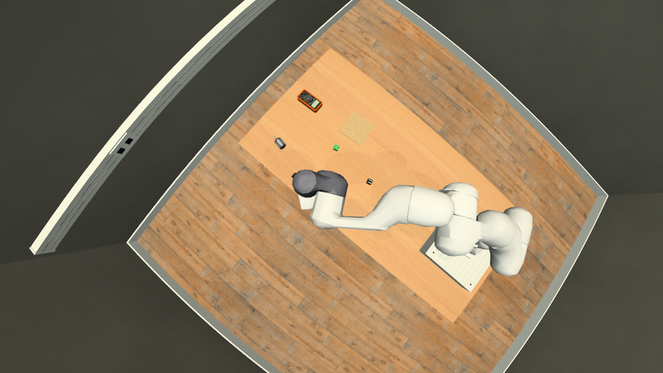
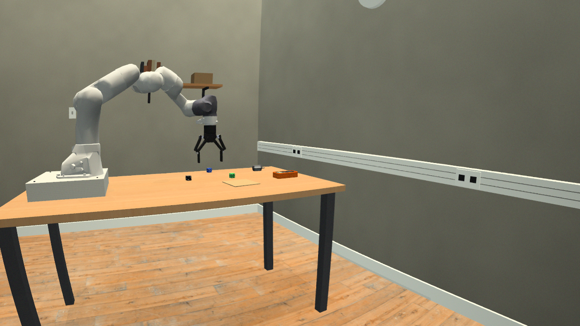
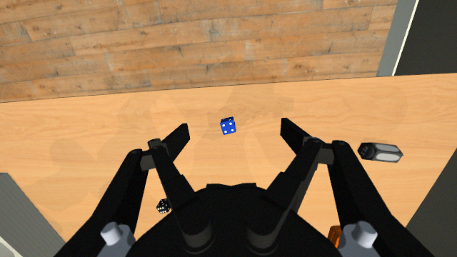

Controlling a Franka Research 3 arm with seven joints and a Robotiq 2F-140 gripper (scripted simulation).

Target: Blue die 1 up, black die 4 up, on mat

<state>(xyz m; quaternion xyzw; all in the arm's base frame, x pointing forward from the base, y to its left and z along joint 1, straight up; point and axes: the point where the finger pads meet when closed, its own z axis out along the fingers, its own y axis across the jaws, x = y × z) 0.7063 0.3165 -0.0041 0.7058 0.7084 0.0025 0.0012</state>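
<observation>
Right now my hand is 60 mm above the blue die, 10 mm to the left of it and 10 mm past it. Also, from my hand: green die: 250 mm to the right, 60 mm below, 50 mm ahead; then grey gadget: 290 mm ahead, 80 mm to the right, 50 mm below; then black die: 220 mm to the right, 190 mm behind, 60 mm below.
</observation>
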